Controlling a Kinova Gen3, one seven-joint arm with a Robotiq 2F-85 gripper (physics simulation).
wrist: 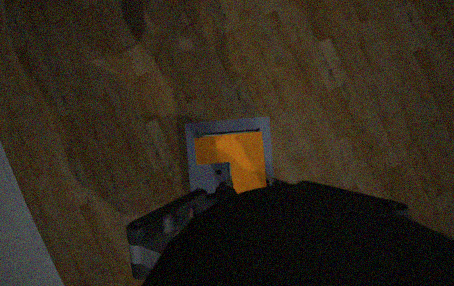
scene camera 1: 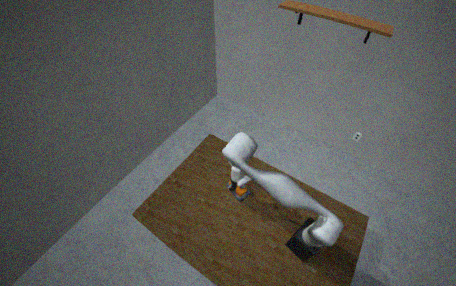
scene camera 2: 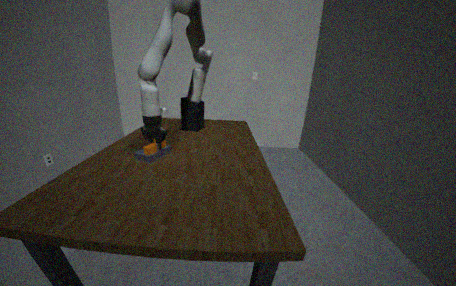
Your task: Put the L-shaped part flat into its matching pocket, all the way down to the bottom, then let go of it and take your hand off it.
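Places are measured from the arm's base along level axes (x back, y down, z right), in centimetres.
Where they show: gripper, between the fingertips: (wrist: 247, 184) (scene camera 1: 236, 189) (scene camera 2: 155, 149); arm's base, origin of its link: (scene camera 2: 193, 100).
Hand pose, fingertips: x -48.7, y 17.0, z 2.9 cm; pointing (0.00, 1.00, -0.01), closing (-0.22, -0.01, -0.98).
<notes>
Things, the pixels of their top centre, and the offset from my fingertips. Level surfaces: height alone.
- orange L-shaped part, centre of its top: (wrist: 233, 197) (scene camera 2: 152, 143) (scene camera 1: 238, 185) dx +0.2, dy -3.0, dz +1.5 cm
- grey-blue pocket block, centre of its top: (wrist: 231, 185) (scene camera 2: 153, 148) (scene camera 1: 238, 188) dx +0.4, dy -0.1, dz +1.6 cm
- wooden table, height of its surface: dy +3.6 cm
The orange L-shaped part (scene camera 1: 241, 191) (scene camera 2: 150, 149) (wrist: 247, 159) lies roughly level over the grey-blue pocket block (scene camera 1: 241, 199) (scene camera 2: 146, 158) (wrist: 267, 147). In scene camera 2 its orange side shows above the block's rim. In the wrist view its outline is turned nearly in line with the block, and a dark gap shows along the far wall. How deep it sits cannot be told. My gripper (scene camera 2: 159, 143) (wrist: 247, 184) is shut on one arm of the part. The fingertips are partly hidden by the gripper body in the wrist view.
The block stands on the wooden table (scene camera 1: 190, 215) (scene camera 2: 200, 200) (wrist: 350, 125). The robot's black base (scene camera 1: 299, 245) (scene camera 2: 192, 115) stands farther along the table. A wooden shelf (scene camera 1: 335, 17) hangs on the wall, away from the arm.
</notes>
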